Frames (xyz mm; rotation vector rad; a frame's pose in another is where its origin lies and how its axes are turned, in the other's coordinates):
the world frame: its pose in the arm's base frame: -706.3 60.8 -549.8 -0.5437 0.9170 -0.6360
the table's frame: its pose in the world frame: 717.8 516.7 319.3 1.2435 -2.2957 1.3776
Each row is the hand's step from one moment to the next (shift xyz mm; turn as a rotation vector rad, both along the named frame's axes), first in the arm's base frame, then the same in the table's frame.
Working: the arm's base frame: its pose in the table's frame: 1122.1 -27.2 130.0 -0.6483 1.3508 -0.8316

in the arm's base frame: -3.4 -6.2 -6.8 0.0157 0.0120 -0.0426
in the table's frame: -7.7 -0.3 6.1 -0.0402 -0.0034 -0.0241
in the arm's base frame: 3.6 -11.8 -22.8 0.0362 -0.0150 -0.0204
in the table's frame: -24.1 -8.2 4.6 -0.0215 -0.0370 -0.0111
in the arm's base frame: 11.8 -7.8 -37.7 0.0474 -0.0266 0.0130
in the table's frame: -38.2 -11.8 -5.2 0.0102 -0.0548 -0.0038
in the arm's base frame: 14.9 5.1 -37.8 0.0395 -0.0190 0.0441
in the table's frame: -36.4 -7.0 -17.4 0.0418 -0.0460 -0.0015
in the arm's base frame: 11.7 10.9 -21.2 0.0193 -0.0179 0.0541
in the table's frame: -19.2 -2.1 -18.2 0.0515 -0.0294 0.0104
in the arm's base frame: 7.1 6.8 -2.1 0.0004 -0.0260 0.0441
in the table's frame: -1.0 -1.8 -9.8 0.0400 -0.0178 0.0265
